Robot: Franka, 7 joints.
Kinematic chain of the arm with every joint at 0, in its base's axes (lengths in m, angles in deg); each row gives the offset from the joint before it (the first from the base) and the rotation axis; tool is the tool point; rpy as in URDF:
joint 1: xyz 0 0 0.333 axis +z
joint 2: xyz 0 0 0 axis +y
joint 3: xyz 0 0 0.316 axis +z
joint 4: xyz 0.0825 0 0 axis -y
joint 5: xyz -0.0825 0 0.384 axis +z
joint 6: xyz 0 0 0 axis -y
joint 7: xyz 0.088 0 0 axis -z
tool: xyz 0 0 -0.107 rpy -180 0 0
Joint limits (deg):
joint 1: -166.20..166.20
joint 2: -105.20..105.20
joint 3: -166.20..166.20
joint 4: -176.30..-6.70
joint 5: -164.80..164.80
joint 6: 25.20..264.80
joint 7: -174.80..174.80
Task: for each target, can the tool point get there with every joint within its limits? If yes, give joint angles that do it. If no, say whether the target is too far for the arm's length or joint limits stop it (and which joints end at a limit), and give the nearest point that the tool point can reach.
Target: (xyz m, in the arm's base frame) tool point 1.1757 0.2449 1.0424
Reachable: no: too far | nearest point 0.7231 0.1506 0.7693 | short by 0.537 m
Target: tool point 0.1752 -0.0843 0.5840
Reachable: yes | joints -75.99 -64.56 5.60 -149.04 61.31 50.21 101.11
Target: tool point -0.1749 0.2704 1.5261
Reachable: no: too far | nearest point -0.1214 0.1877 1.1613 | short by 0.378 m
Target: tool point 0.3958 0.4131 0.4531
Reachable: yes | joints -51.15 -13.09 99.71 -126.69 40.67 175.75 -59.56
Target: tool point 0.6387 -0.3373 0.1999
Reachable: yes | joints -3.45 53.53 -36.98 -91.17 -44.91 179.37 -67.15
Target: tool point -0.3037 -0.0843 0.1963
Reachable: yes | joints -58.64 34.63 -86.00 -162.84 131.78 148.51 74.26
